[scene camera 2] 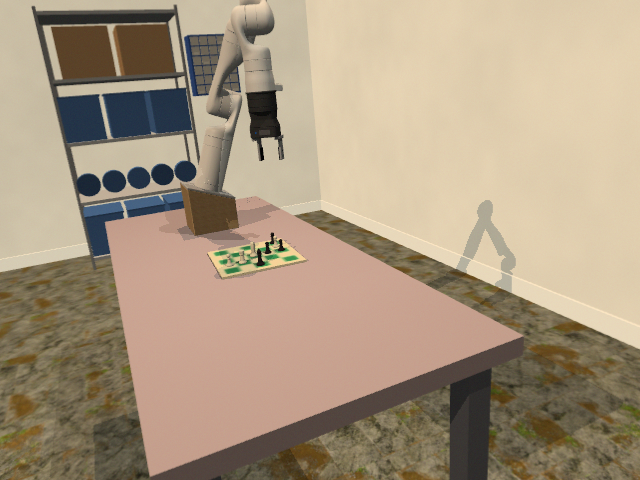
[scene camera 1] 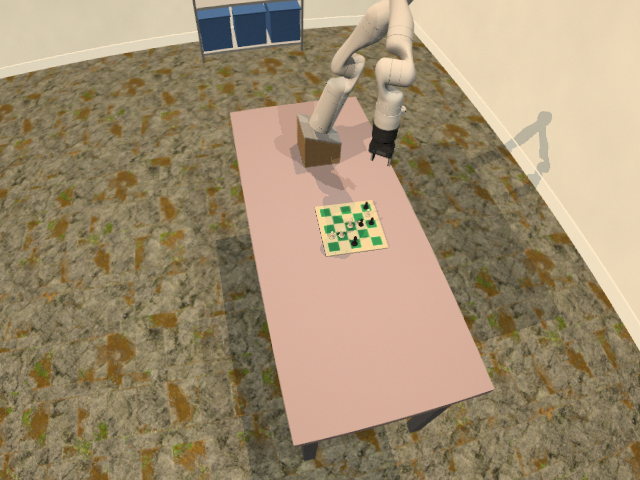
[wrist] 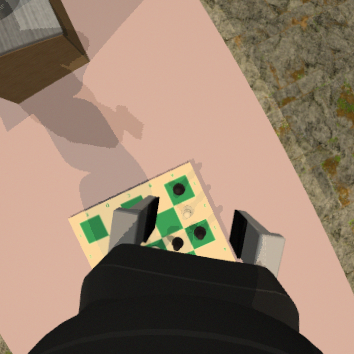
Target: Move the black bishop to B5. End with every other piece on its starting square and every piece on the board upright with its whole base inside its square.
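Where they show: gripper, fingertip midpoint: (scene camera 2: 271, 159) (scene camera 1: 380, 161) (wrist: 194, 218); arm's base, origin of the base link: (scene camera 2: 208, 188) (scene camera 1: 319, 126).
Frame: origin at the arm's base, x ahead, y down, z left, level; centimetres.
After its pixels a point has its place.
The chessboard (scene camera 1: 376, 240) @[x 48.8, y 12.3, z 13.1 cm] (scene camera 2: 291, 257) @[x 48.5, y 12.3, z 13.6 cm] (wrist: 94, 229) @[x 34.4, y 12.3, z -2.5 cm] lies on the pink table, with upright black and white pieces on it. A tall black piece (scene camera 1: 354, 241) @[x 49.5, y 10.5, z 4.9 cm] (scene camera 2: 260, 257) @[x 49.6, y 10.3, z 5.2 cm] stands in the row farthest from the arm's base. The other black pieces are a corner piece (scene camera 1: 366, 205) @[x 33.8, y 10.9, z 12.6 cm] (scene camera 2: 272, 238) @[x 33.9, y 10.8, z 12.4 cm] (wrist: 178, 189) @[x 33.5, y 9.2, z 12.8 cm], an edge piece (scene camera 1: 371, 221) @[x 41.2, y 11.1, z 12.8 cm] (scene camera 2: 280, 244) @[x 41.4, y 10.6, z 12.8 cm] (wrist: 200, 232) @[x 40.6, y 9.4, z 13.2 cm] and an inner piece (scene camera 1: 360, 222) @[x 41.4, y 10.8, z 8.7 cm] (scene camera 2: 267, 248) @[x 41.7, y 10.9, z 9.0 cm] (wrist: 177, 243) @[x 41.0, y 10.1, z 9.4 cm]. I cannot tell which is the bishop. My gripper (scene camera 1: 381, 160) @[x 34.5, y -11.7, z 14.6 cm] (scene camera 2: 271, 157) @[x 34.5, y -11.7, z 14.6 cm] (wrist: 194, 218) @[x 34.5, y -11.7, z 14.6 cm] is open and empty, high above the table. It hides part of the board in the wrist view.
White pieces stand among the black ones, one (scene camera 1: 368, 212) @[x 37.8, y 10.1, z 12.4 cm] (wrist: 187, 212) @[x 37.1, y 9.2, z 12.7 cm] between the corner and edge black pieces. The arm's wooden base block (scene camera 1: 321, 150) @[x 9.1, y 4.8, z -0.6 cm] (scene camera 2: 214, 214) @[x 9.2, y 7.0, z -0.2 cm] (wrist: 40, 70) @[x 9.1, y 7.9, z 0.7 cm] stands behind the board. A shelf rack (scene camera 2: 118, 79) stands at the back wall.
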